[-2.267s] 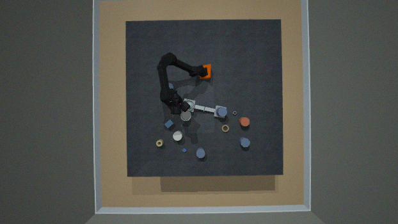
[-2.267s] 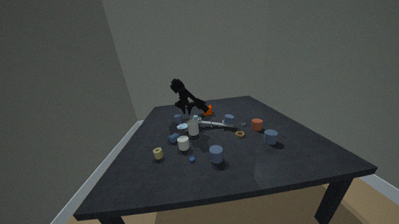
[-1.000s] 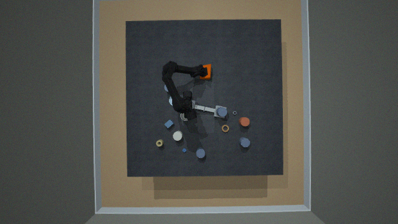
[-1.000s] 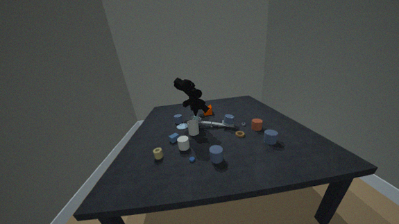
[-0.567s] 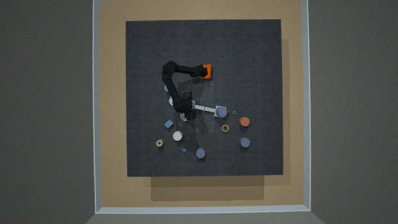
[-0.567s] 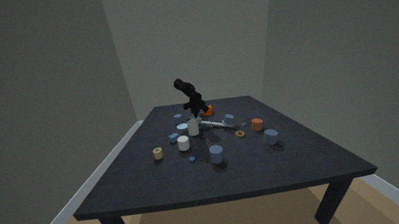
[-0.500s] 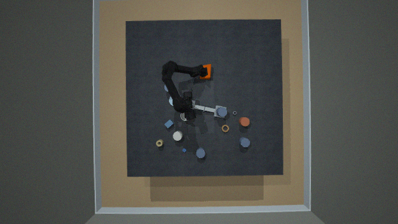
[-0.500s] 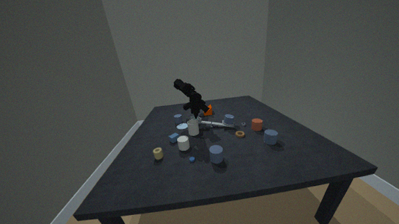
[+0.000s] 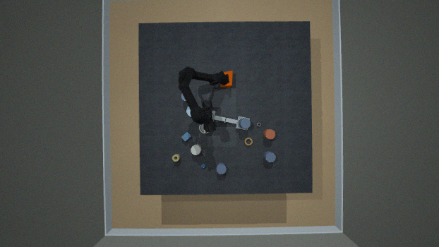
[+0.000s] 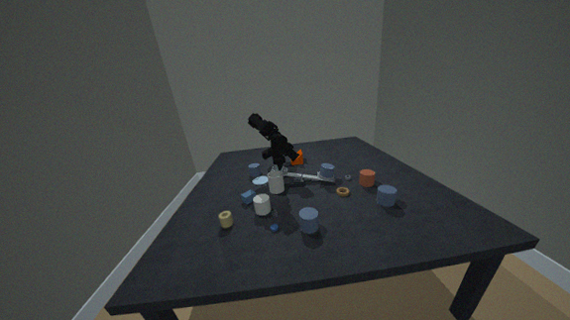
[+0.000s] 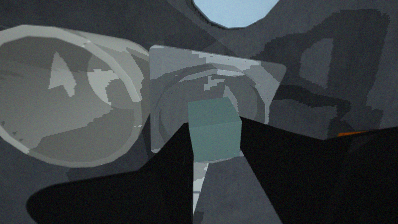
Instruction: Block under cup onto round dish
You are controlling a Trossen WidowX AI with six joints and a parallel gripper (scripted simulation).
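Right now the light blue round dish is 60 mm behind my gripper tip, 110 mm to the right of it and 80 mm below it. From my gripper tip the other things lie so: teal block (10 mm above); pale cup (80 mm ahead, 40 mm to the right, 40 mm below); blue-grey cup (90 mm ahead, 260 mm to the left, 20 mm below).
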